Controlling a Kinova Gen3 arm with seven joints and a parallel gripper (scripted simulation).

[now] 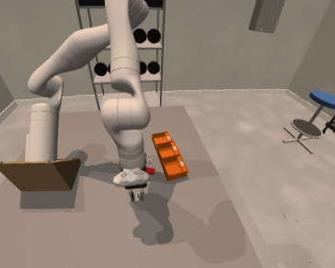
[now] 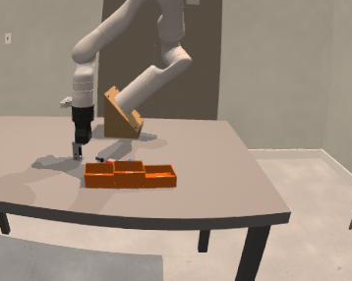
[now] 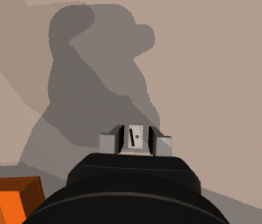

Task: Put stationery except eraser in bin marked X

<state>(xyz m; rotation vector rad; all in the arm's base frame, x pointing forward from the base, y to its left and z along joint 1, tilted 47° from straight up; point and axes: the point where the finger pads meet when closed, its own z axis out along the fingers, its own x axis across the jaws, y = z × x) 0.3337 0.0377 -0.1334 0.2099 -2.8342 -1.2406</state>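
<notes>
My gripper is now 120 mm short of the orange bin and 200 mm to the right of it. Also, from my hand: small ring: 40 mm ahead, 170 mm to the left, 20 mm below; then white eraser: 20 mm ahead, 120 mm to the left, 10 mm below; then black bolt: 10 mm behind, 80 mm to the left, 10 mm below.
</notes>
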